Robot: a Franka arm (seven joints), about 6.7 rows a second.
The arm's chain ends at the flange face. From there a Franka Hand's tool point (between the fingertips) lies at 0.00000 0.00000 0.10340 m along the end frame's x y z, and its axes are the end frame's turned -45 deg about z.
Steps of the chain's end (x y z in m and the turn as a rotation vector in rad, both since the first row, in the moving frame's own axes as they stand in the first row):
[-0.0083, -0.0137, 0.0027, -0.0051, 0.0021, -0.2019]
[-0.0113, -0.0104, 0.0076, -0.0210, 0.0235, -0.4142]
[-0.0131, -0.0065, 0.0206, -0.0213, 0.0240, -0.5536]
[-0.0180, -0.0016, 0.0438, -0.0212, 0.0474, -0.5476]
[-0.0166, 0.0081, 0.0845, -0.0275, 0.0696, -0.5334]
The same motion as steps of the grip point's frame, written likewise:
[0.0037, -0.0150, 0.0027, -0.0051, -0.0021, -0.2019]
[0.0002, -0.0122, 0.0075, -0.0315, 0.0018, -0.4142]
[-0.0036, -0.0108, 0.0205, -0.0320, 0.0019, -0.5536]
[-0.0084, -0.0096, 0.0437, -0.0485, 0.0185, -0.5476]
[-0.0127, -0.0001, 0.0842, -0.0687, 0.0298, -0.5334]

